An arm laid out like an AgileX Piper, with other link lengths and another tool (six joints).
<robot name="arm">
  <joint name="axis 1" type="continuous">
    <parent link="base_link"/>
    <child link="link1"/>
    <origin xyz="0 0 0.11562" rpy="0 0 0"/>
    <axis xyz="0 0 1"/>
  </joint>
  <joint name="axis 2" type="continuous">
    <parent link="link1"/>
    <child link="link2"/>
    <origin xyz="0 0 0" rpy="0 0 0"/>
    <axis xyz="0 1 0"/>
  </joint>
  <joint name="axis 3" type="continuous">
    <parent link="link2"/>
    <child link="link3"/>
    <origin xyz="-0.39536 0 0.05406" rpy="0 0 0"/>
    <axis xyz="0 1 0"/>
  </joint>
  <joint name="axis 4" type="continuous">
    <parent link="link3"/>
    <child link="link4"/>
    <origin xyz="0.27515 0 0.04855" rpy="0 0 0"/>
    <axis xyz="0.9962 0 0.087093"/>
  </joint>
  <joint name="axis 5" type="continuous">
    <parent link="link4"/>
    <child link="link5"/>
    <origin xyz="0 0 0" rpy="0 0 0"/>
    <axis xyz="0 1 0"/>
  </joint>
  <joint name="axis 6" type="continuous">
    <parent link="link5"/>
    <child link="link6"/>
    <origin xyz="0.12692 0 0.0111" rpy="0 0 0"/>
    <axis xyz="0.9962 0 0.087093"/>
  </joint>
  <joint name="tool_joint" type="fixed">
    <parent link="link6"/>
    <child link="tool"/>
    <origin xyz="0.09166 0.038 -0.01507" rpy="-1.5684 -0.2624 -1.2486"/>
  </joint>
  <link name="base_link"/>
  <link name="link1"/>
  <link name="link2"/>
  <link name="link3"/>
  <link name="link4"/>
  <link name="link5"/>
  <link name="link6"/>
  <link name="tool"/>
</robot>
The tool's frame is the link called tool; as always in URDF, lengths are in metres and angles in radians. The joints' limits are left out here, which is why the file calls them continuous.
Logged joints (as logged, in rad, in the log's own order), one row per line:
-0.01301, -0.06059, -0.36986, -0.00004, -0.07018, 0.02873
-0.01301, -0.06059, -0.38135, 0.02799, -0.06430, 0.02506
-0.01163, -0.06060, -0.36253, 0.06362, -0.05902, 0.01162
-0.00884, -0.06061, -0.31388, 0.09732, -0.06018, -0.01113
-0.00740, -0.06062, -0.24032, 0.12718, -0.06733, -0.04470
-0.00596, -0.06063, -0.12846, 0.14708, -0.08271, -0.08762
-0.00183, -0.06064, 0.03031, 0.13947, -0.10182, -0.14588
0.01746, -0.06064, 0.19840, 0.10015, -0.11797, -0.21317
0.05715, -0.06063, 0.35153, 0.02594, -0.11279, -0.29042
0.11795, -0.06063, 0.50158, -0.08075, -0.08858, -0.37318
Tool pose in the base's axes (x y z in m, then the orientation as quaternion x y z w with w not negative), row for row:
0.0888, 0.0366, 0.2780, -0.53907, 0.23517, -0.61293, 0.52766
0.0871, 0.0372, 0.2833, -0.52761, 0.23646, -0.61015, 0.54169
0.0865, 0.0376, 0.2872, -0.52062, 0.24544, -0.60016, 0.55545
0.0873, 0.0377, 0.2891, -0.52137, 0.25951, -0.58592, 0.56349
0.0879, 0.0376, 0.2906, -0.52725, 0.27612, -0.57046, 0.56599
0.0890, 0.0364, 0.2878, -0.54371, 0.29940, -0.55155, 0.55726
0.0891, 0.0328, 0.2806, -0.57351, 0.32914, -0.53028, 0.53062
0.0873, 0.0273, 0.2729, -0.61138, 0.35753, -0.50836, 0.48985
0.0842, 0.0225, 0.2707, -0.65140, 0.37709, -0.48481, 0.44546
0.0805, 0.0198, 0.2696, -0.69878, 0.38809, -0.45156, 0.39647
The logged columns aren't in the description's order. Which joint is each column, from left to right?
Columns, left to right: axis 2, axis 1, axis 5, axis 6, axis 4, axis 3.
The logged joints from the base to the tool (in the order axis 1, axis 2, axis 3, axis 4, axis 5, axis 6), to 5 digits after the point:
-0.06059, -0.01301, 0.02873, -0.07018, -0.36986, -0.00004
-0.06059, -0.01301, 0.02506, -0.06430, -0.38135, 0.02799
-0.06060, -0.01163, 0.01162, -0.05902, -0.36253, 0.06362
-0.06061, -0.00884, -0.01113, -0.06018, -0.31388, 0.09732
-0.06062, -0.00740, -0.04470, -0.06733, -0.24032, 0.12718
-0.06063, -0.00596, -0.08762, -0.08271, -0.12846, 0.14708
-0.06064, -0.00183, -0.14588, -0.10182, 0.03031, 0.13947
-0.06064, 0.01746, -0.21317, -0.11797, 0.19840, 0.10015
-0.06063, 0.05715, -0.29042, -0.11279, 0.35153, 0.02594
-0.06063, 0.11795, -0.37318, -0.08858, 0.50158, -0.08075

